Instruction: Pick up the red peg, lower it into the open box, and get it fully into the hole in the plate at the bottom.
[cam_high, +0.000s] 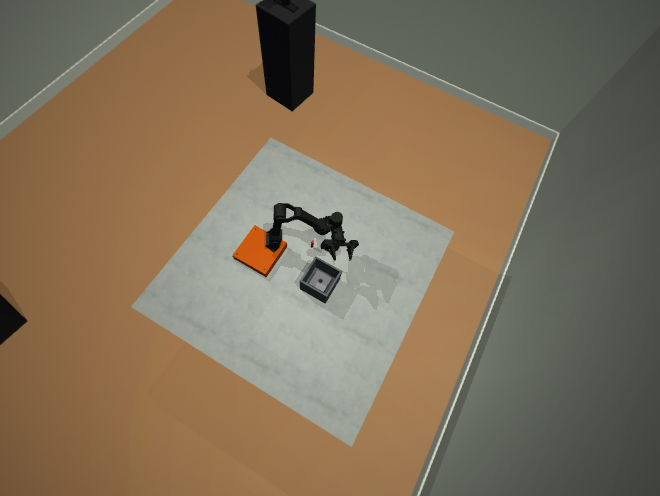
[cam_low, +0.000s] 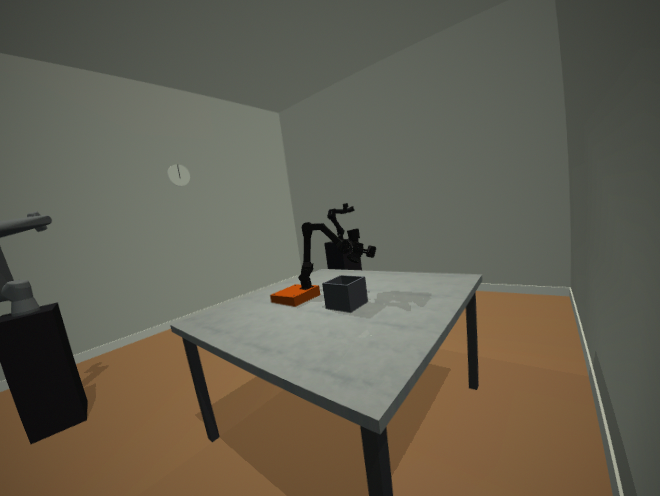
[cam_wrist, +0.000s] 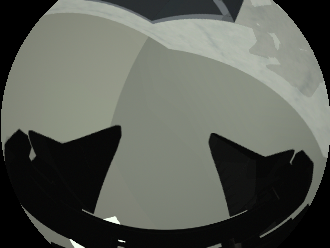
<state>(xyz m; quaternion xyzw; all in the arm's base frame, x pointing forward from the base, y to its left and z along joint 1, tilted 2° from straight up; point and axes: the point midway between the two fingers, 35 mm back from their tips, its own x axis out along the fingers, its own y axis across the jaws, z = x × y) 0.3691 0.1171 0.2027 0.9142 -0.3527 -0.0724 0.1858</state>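
Now: the red peg 24 cm below my gripper tip, 23 cm behind it and 6 cm to the left of it.
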